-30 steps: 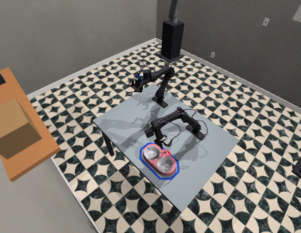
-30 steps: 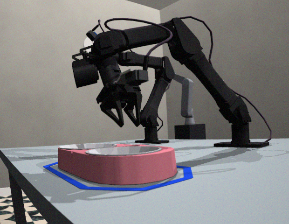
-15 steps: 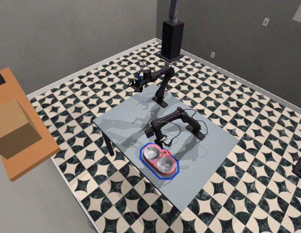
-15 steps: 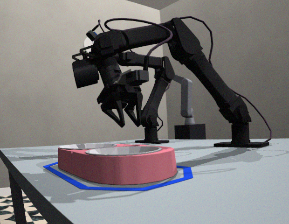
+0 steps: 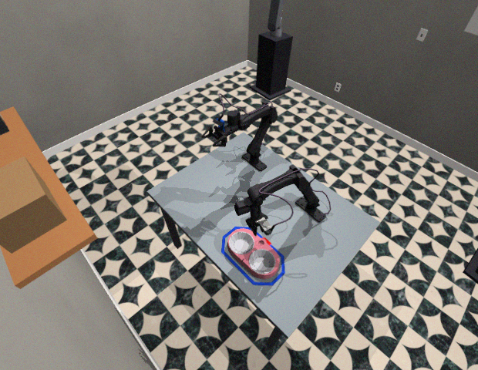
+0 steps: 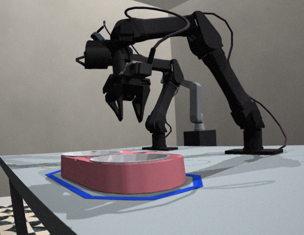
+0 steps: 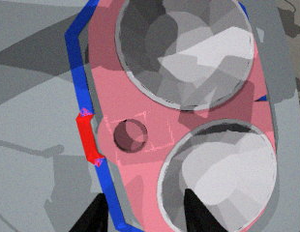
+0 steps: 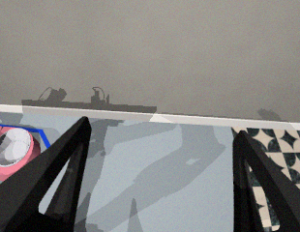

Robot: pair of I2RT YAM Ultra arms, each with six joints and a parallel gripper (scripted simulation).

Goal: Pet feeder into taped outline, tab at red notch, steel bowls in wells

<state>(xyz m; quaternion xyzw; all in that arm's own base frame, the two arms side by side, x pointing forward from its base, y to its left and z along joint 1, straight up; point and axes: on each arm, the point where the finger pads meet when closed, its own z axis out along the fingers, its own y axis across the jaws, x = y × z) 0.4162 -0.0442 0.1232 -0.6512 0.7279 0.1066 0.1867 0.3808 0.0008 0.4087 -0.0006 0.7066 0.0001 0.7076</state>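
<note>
Now: the pet feeder 100 mm below my left hand, 50 mm ahead of it and 30 mm to the left of it. Round my left hand: blue taped outline 120 mm below, 60 mm ahead, 30 mm to the left.
</note>
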